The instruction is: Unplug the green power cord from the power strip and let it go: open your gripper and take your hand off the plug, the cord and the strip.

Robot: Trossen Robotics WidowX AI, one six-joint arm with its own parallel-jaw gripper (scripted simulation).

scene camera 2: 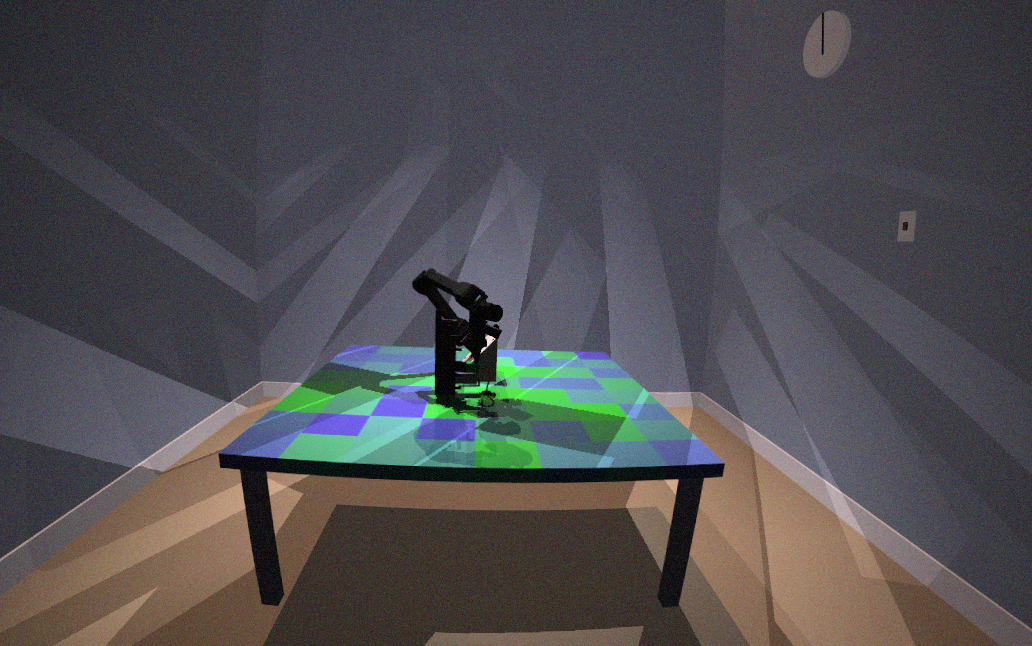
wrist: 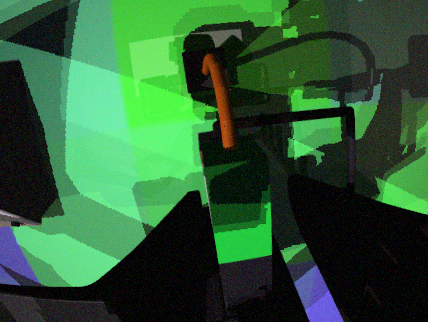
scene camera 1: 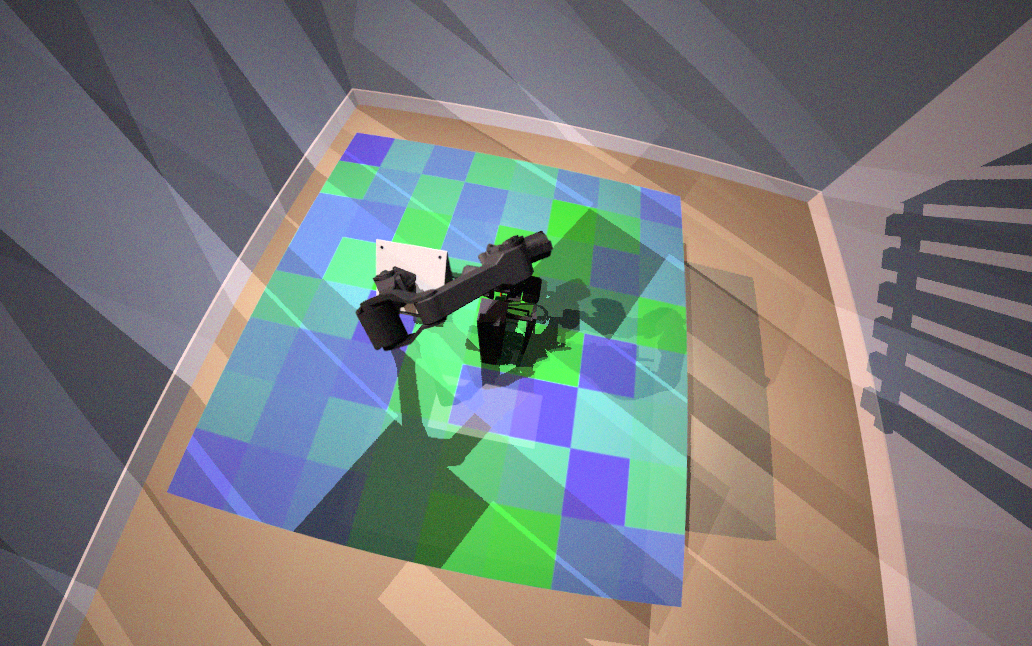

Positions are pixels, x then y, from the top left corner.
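Scene:
Gripper visible: scene camera 2 [476, 361], wrist view [245, 194], scene camera 1 [500, 299].

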